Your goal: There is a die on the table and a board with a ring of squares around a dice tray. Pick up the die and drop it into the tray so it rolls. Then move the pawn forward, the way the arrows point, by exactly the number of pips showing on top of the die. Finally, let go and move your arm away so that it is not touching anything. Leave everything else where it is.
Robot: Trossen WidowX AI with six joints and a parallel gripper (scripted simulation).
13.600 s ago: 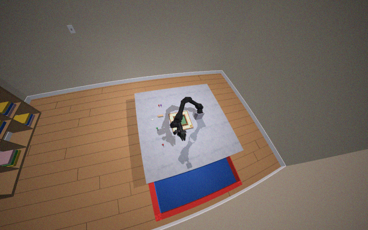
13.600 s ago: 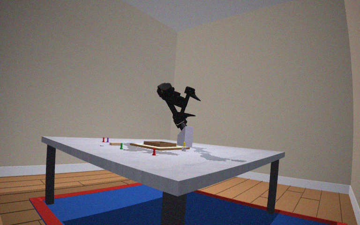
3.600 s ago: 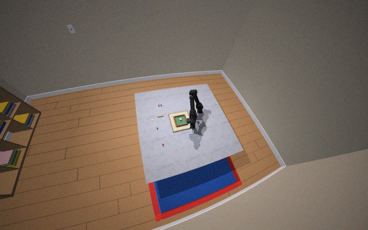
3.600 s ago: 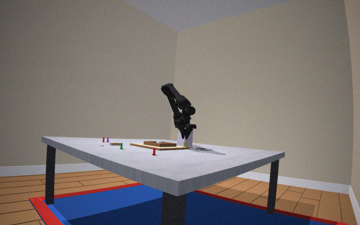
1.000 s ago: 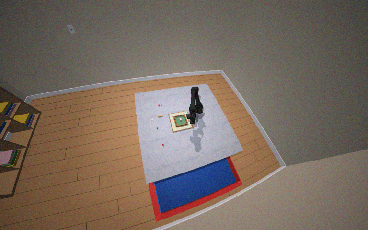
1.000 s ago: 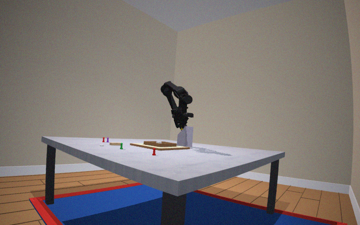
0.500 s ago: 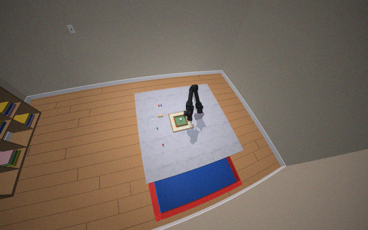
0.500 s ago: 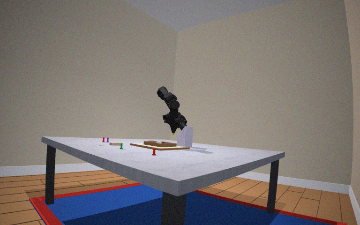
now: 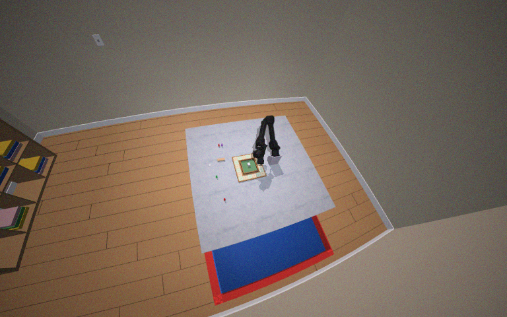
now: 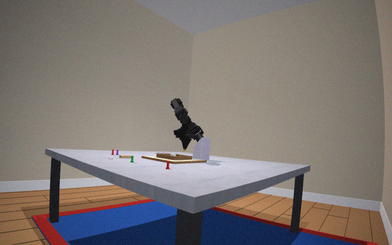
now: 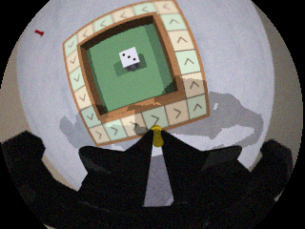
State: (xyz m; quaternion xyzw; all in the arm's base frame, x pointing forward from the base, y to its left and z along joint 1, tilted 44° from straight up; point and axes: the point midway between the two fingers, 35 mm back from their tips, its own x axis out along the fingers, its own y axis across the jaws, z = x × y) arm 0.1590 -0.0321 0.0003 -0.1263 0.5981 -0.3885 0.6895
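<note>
Right now my gripper tip is 110 mm short of the white die and 40 mm above it. From my gripper tip the other things lie so: small wooden block: 360 mm ahead, 130 mm to the right, 60 mm below; then green dice tray: 110 mm ahead, 60 mm below, 20 mm to the left; then yellow pawn: 10 mm above.
</note>
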